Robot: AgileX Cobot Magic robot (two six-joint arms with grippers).
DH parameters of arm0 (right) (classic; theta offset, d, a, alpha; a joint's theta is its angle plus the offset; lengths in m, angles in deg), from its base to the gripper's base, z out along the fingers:
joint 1: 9.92 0.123 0 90
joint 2: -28.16 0 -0.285 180
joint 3: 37.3 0 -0.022 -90
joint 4: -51.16 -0.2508 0 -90
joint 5: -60.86 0 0.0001 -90
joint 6: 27.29 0.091 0 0
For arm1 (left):
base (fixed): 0 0 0 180
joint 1: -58.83 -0.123 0 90
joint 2: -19.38 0 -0.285 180
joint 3: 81.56 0 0.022 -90
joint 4: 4.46 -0.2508 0 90
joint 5: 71.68 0 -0.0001 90
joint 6: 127.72 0.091 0 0
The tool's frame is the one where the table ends.
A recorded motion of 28 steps. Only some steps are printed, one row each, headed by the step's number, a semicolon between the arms.
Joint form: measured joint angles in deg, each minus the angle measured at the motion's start. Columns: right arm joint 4, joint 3, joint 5, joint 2, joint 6, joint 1; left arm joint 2, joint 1, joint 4, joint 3, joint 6, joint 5.
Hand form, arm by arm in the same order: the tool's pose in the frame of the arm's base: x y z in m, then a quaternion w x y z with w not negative. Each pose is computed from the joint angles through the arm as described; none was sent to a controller.
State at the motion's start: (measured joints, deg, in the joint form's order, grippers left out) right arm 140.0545 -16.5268 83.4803 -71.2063 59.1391 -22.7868; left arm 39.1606 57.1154 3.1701 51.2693 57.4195 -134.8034
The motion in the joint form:
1: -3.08 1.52 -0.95 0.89 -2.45 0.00; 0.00 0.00 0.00 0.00 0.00 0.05
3: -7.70 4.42 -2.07 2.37 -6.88 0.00; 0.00 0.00 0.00 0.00 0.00 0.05
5: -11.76 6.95 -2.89 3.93 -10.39 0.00; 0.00 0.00 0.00 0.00 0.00 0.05
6: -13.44 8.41 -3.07 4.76 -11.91 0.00; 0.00 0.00 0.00 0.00 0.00 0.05
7: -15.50 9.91 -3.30 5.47 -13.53 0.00; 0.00 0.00 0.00 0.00 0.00 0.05
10: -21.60 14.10 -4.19 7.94 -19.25 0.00; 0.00 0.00 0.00 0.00 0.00 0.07
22: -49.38 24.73 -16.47 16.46 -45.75 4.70; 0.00 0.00 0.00 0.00 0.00 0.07
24: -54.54 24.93 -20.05 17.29 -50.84 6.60; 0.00 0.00 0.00 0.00 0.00 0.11
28: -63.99 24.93 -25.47 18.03 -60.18 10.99; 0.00 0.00 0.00 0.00 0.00 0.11
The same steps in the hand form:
1: 0.3415 -0.0437 0.2543 0.51406 -0.01080 0.85207 0.09802; 0.0236 -0.0101 0.2799 0.42471 0.02478 0.90405 -0.04118
3: 0.3321 -0.0436 0.2496 0.51500 -0.00187 0.85245 0.08999; 0.0236 -0.0101 0.2799 0.42471 0.02478 0.90405 -0.04118
5: 0.3230 -0.0431 0.2468 0.51658 0.00791 0.85200 0.08474; 0.0236 -0.0101 0.2799 0.42471 0.02478 0.90405 -0.04118
6: 0.3176 -0.0424 0.2445 0.51565 0.01126 0.85264 0.08361; 0.0236 -0.0101 0.2799 0.42471 0.02478 0.90405 -0.04118
7: 0.3125 -0.0419 0.2414 0.51402 0.01730 0.85356 0.08312; 0.0236 -0.0101 0.2799 0.42471 0.02478 0.90405 -0.04118
10: 0.2968 -0.0407 0.2350 0.51267 0.02838 0.85489 0.07432; 0.0237 -0.0101 0.2800 0.42487 0.02476 0.90398 -0.04117
22: 0.2489 -0.0295 0.2169 0.47279 0.05686 0.87934 0.00186; 0.0237 -0.0101 0.2800 0.42487 0.02476 0.90398 -0.04117
24: 0.2451 -0.0247 0.2159 0.45667 0.05263 0.88803 -0.00869; 0.0237 -0.0101 0.2800 0.42518 0.02473 0.90383 -0.04115
28: 0.2403 -0.0098 0.2131 0.42552 0.03010 0.90438 -0.01135; 0.0237 -0.0101 0.2800 0.42518 0.02473 0.90383 -0.04115

